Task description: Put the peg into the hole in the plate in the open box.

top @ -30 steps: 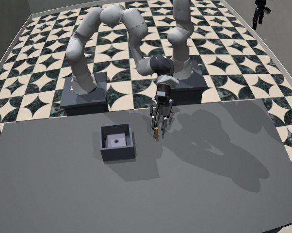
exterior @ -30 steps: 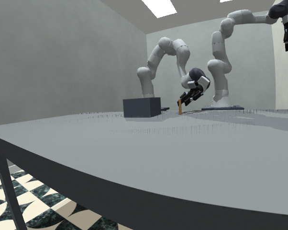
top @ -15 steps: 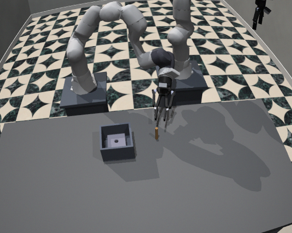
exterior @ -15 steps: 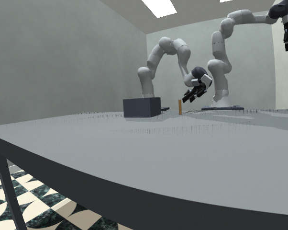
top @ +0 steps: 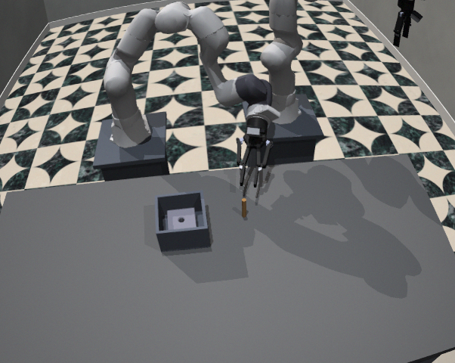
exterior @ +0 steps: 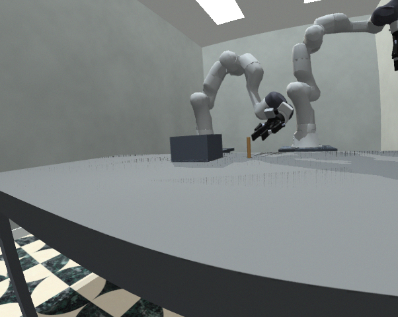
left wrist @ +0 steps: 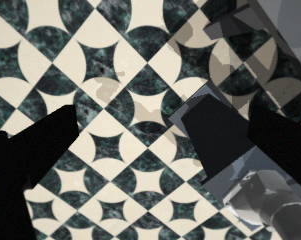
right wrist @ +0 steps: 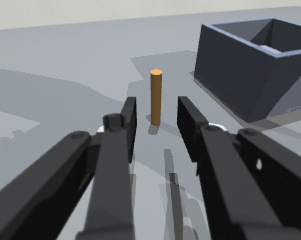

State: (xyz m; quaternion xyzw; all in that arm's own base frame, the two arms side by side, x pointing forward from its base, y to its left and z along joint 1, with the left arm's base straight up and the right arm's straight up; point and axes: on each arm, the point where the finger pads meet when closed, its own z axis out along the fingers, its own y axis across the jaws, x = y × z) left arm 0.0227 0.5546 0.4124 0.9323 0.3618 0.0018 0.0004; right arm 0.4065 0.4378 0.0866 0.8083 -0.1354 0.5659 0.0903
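Now: the orange peg 90 mm ahead of my right hand, 50 mm below it and 40 mm to the right of it. Round my right hand: dark blue-grey box (250 mm to the right, 110 mm ahead, 60 mm below); then pale plate (250 mm to the right, 120 mm ahead, 40 mm below).
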